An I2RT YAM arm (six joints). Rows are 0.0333 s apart.
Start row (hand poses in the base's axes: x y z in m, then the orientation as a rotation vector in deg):
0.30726, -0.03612, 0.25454, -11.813, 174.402, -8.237
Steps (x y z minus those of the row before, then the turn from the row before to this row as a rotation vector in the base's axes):
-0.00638, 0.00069, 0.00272, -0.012, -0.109, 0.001
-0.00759, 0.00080, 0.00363, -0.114, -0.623, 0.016
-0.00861, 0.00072, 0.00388, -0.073, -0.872, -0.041
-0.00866, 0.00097, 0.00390, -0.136, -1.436, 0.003
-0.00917, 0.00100, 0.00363, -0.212, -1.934, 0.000
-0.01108, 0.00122, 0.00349, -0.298, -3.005, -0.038
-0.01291, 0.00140, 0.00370, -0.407, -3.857, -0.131
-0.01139, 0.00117, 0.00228, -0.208, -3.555, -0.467
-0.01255, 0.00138, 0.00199, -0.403, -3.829, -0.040
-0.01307, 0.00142, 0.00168, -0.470, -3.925, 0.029
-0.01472, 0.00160, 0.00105, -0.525, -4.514, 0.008
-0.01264, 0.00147, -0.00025, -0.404, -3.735, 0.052
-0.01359, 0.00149, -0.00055, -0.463, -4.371, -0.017
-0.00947, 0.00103, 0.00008, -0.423, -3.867, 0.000
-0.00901, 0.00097, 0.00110, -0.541, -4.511, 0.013
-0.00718, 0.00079, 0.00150, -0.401, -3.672, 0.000
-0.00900, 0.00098, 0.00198, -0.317, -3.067, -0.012
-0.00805, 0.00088, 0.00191, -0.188, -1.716, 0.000
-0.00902, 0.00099, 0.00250, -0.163, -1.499, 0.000
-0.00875, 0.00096, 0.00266, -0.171, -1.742, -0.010
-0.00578, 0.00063, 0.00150, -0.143, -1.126, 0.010
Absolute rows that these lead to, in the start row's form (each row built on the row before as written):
0.30088, -0.03543, 0.25726, -11.801, 174.293, -8.262
0.29329, -0.03463, 0.26089, -11.750, 173.670, -8.471
0.28468, -0.03391, 0.26477, -11.576, 172.809, -8.635
0.27602, -0.03294, 0.26867, -11.398, 171.379, -8.918
0.26685, -0.03194, 0.27230, -11.157, 169.453, -9.333
0.25577, -0.03072, 0.27579, -10.728, 166.464, -9.918
0.24286, -0.02932, 0.27949, -10.074, 162.634, -10.684
0.23147, -0.02815, 0.28177, -8.968, 159.154, -11.196
0.21892, -0.02677, 0.28376, -8.483, 155.329, -11.849
0.20585, -0.02535, 0.28544, -8.105, 151.393, -12.541
0.19113, -0.02375, 0.28649, -7.639, 146.866, -13.282
0.17849, -0.02228, 0.28624, -7.306, 143.115, -13.807
0.16490, -0.02079, 0.28569, -6.822, 138.733, -14.407
0.15543, -0.01976, 0.28577, -6.425, 134.851, -14.918
0.14642, -0.01879, 0.28687, -6.007, 130.313, -15.528
0.13924, -0.01800, 0.28837, -5.640, 126.623, -15.958
0.13024, -0.01702, 0.29035, -5.314, 123.543, -16.287
0.12219, -0.01614, 0.29226, -5.147, 121.817, -16.472
0.11317, -0.01515, 0.29476, -5.001, 120.310, -16.628
0.10442, -0.01419, 0.29742, -4.811, 118.561, -16.792
0.09864, -0.01356, 0.29892, -4.726, 117.425, -16.919

